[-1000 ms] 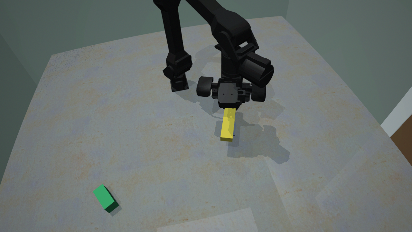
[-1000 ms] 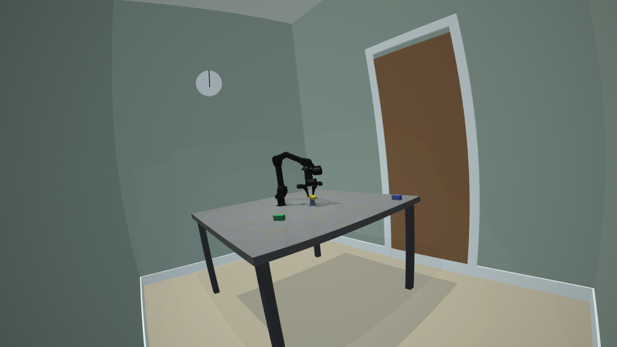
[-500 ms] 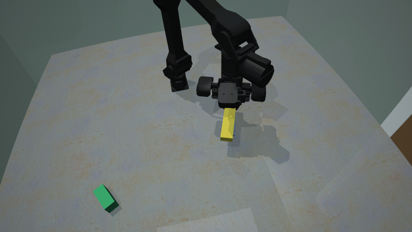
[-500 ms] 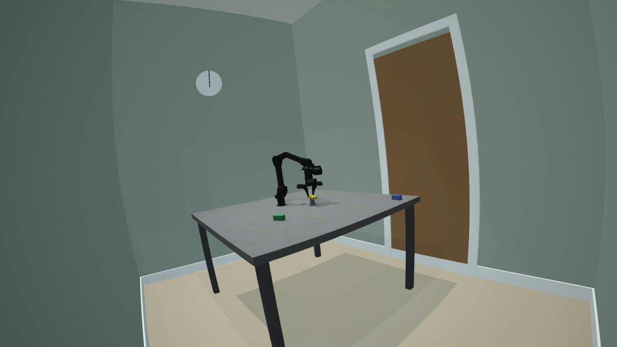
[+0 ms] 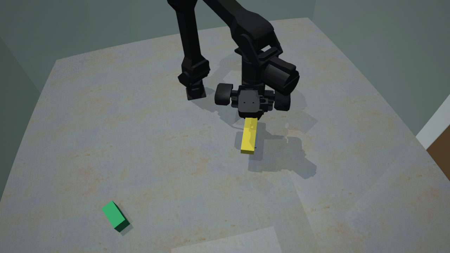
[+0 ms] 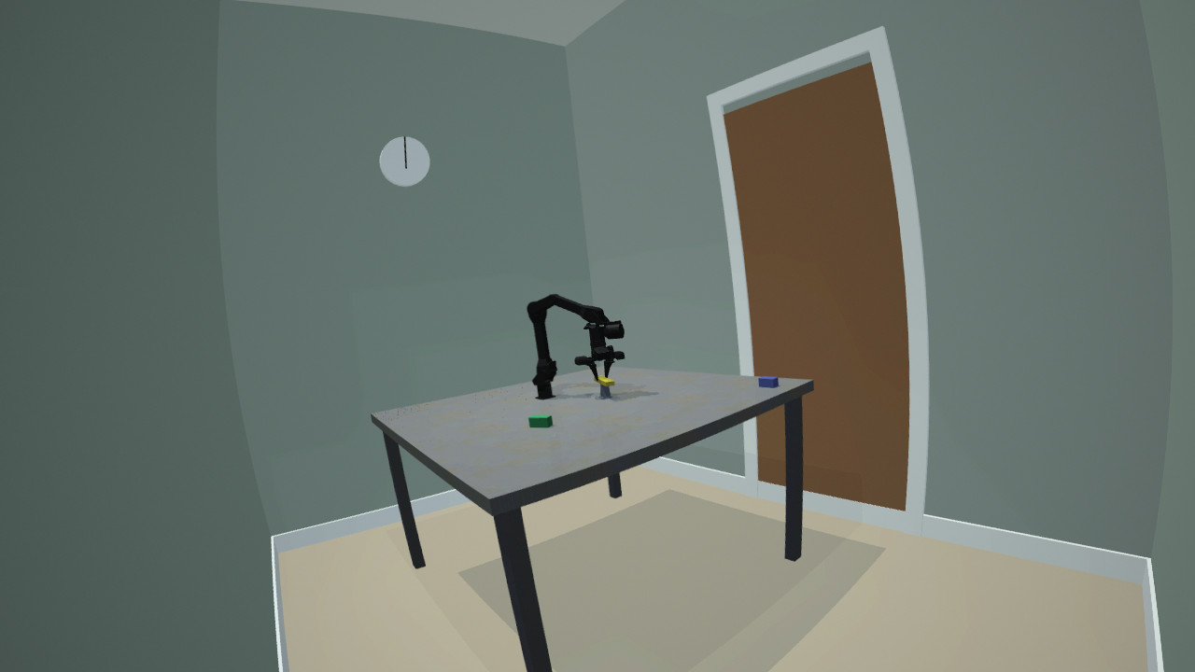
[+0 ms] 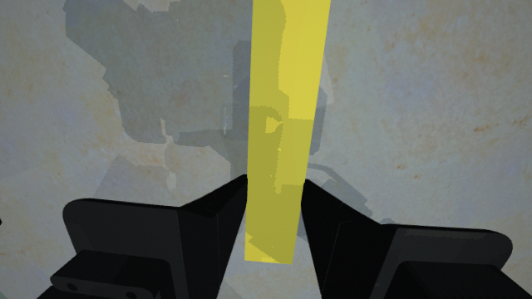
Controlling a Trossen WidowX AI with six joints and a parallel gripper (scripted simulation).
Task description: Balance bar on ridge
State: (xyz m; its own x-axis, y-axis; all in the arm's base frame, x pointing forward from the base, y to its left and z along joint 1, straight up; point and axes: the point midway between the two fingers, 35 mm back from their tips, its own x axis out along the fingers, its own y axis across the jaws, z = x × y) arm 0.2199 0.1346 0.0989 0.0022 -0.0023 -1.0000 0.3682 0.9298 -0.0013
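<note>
Right now my gripper tip is 3 cm short of the yellow bar and 1 cm to the left of it. Also, from my gripper tip: blue block 52 cm ahead, 37 cm to the left, 5 cm below; then green block 18 cm ahead, 39 cm to the right, 5 cm below.
</note>
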